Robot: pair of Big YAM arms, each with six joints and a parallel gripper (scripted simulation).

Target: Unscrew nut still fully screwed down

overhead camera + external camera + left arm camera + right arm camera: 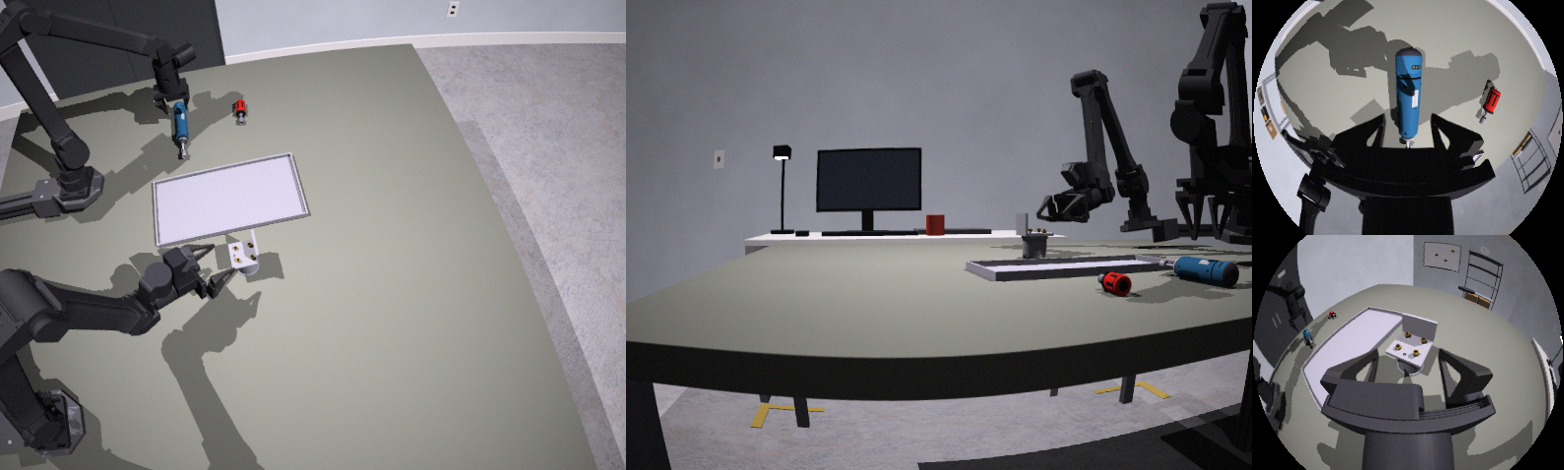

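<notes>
Now: right hand 50 mm short of the bracket, 30 mm to the right of it and 30 mm above it. Also, from my right hand: socket tip 420 mm to the left, 120 mm behind, 90 mm below; short red-handled tool 570 mm to the left, 90 mm below, 60 mm ahead; shallow white tray 240 mm to the left, 100 mm below.
</notes>
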